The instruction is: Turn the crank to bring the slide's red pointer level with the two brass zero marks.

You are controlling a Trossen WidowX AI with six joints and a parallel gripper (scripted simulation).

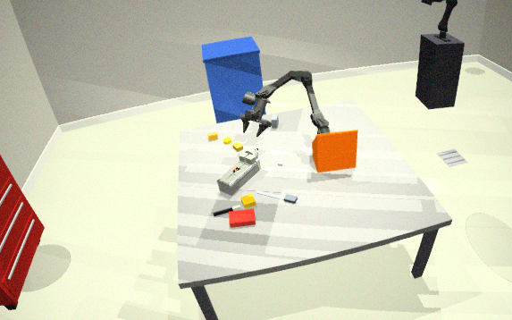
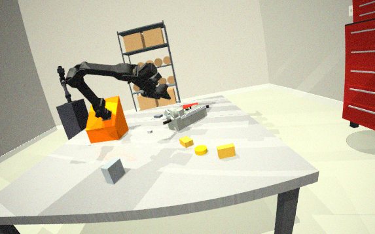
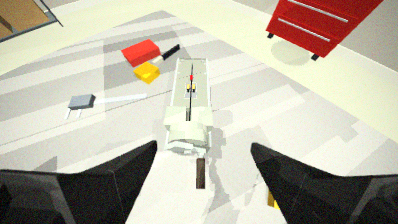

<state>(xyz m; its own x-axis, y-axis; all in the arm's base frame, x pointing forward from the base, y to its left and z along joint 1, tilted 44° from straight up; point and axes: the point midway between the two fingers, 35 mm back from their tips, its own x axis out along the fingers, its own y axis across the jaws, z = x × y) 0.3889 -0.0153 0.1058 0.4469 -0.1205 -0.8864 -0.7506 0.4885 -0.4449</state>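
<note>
The dark brown crank handle is 10 mm behind my gripper tip, 20 mm to the right of it and 120 mm below it. The rest, counted from my gripper tip: yellow block: 50 mm ahead, 330 mm to the left, 180 mm below; grey cube: 170 mm behind, 390 mm to the right, 160 mm below; red pointer: 110 mm ahead, 160 mm to the left, 110 mm below.
</note>
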